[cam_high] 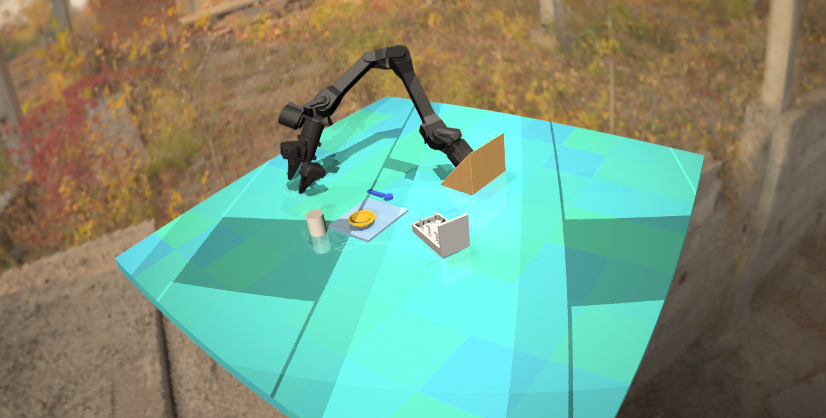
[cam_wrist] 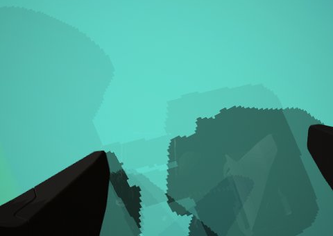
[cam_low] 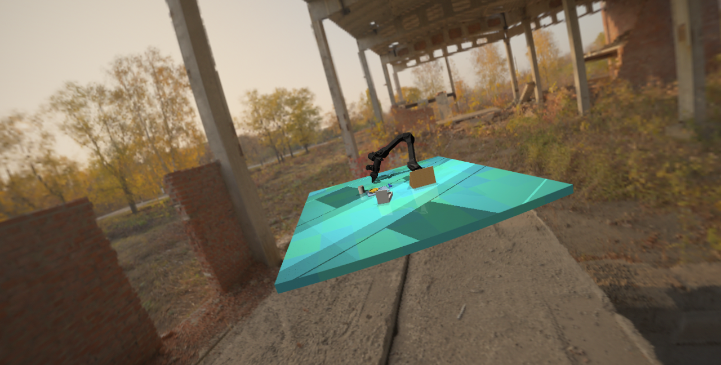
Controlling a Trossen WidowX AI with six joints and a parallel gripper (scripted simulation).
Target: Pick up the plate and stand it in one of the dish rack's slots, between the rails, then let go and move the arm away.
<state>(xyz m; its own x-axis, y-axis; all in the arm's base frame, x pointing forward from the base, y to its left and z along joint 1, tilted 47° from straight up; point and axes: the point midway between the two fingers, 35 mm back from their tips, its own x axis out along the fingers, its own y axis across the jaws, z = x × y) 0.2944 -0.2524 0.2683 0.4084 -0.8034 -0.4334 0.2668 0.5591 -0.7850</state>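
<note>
Right now the yellow plate is 31 cm to the left of my gripper tip, 2 cm ahead of it and 1 cm above it. From my gripper tip the other things lie so: pale blue mat: 30 cm to the left, 1 cm below; cup: 24 cm to the left, 11 cm ahead, 2 cm above; blue spoon: 25 cm to the left, 10 cm behind.
</note>
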